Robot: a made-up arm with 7 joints.
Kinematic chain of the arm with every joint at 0, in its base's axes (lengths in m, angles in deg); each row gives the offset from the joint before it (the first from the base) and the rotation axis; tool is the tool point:
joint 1: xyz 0 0 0.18 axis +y
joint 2: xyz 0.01 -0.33 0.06 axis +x
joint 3: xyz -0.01 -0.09 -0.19 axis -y
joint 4: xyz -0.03 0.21 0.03 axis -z
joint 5: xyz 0.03 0.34 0 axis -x
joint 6: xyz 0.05 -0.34 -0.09 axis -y
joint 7: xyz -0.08 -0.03 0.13 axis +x
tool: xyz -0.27 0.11 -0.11
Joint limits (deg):
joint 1: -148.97..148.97
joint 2: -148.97..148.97
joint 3: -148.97..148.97
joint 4: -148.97..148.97
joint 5: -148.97..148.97
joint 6: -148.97..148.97
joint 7: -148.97..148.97
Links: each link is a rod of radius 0.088 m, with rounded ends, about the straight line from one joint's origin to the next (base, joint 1, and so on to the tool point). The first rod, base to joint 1, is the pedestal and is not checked.
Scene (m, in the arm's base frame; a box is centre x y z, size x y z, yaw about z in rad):
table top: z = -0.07
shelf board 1: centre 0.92 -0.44 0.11 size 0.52 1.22 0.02 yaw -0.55
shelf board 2: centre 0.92 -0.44 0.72 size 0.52 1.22 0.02 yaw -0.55
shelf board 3: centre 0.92 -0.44 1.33 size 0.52 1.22 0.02 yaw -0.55
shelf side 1: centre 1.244 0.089 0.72 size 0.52 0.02 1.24 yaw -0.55
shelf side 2: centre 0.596 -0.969 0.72 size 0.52 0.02 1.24 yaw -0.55
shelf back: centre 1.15 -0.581 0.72 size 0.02 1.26 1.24 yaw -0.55
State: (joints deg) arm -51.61 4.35 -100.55 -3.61 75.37 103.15 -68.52
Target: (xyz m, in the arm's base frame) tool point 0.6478 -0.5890 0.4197
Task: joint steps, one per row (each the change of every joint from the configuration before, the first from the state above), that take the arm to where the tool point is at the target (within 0.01 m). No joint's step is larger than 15 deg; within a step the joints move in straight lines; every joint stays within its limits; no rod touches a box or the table.
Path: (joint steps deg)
1: -6.31 -14.03 -4.28 3.83 9.72 5.44 -4.50
2: -6.32 -14.03 -4.29 3.82 9.71 5.44 -4.50
3: -6.31 -14.03 -4.28 3.83 9.72 5.45 -4.49

